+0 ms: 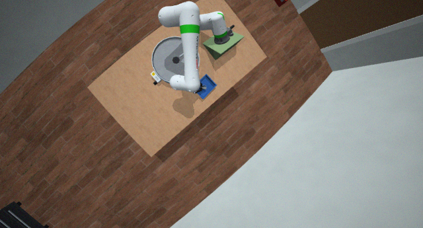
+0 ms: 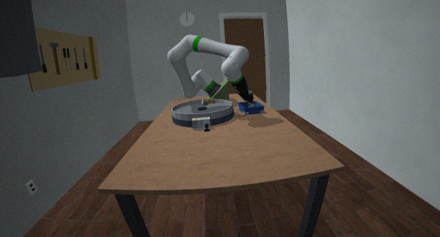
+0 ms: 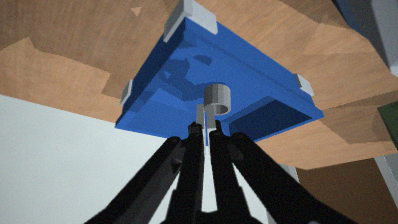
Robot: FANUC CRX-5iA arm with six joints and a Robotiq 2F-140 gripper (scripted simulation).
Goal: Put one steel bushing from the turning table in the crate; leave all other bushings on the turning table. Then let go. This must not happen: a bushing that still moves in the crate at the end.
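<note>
Right now my hand is 3 cm above the blue crate and 2 cm past it. Also, from my hand: round grey turning table 35 cm to the right, 1 cm below, 1 cm ahead.
</note>
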